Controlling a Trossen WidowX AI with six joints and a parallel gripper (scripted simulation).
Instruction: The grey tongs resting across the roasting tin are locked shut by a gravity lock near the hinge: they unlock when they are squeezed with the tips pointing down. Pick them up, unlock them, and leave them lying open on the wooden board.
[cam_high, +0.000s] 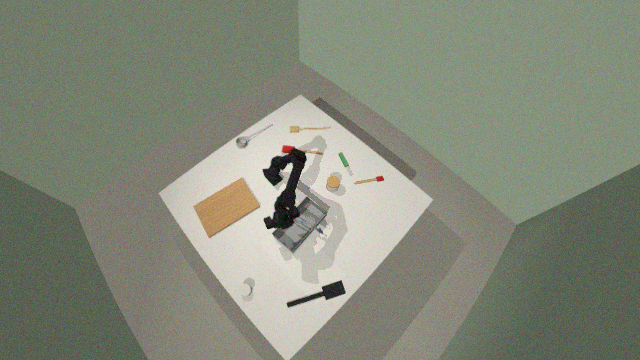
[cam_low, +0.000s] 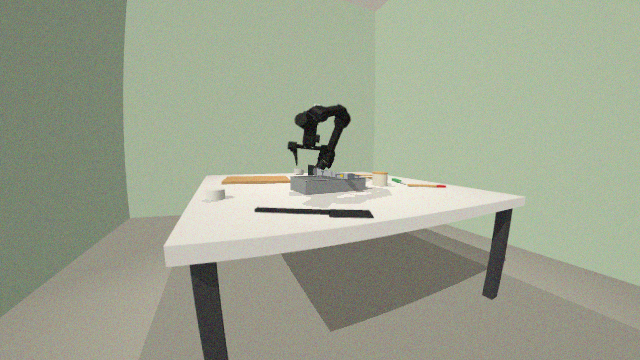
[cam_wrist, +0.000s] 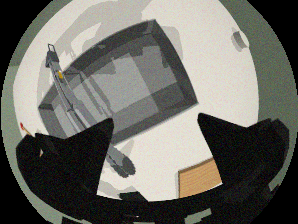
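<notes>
Right now my gripper tip is 40 mm short of the grey roasting tin, 90 mm to the right of it and 70 mm above it. From my gripper tip the other things lie so: wooden board: 350 mm behind, 190 mm to the right, 90 mm below; white roll: 140 mm ahead, 380 mm to the right, 80 mm below; tan cup: 30 mm behind, 410 mm to the left, 70 mm below.
</notes>
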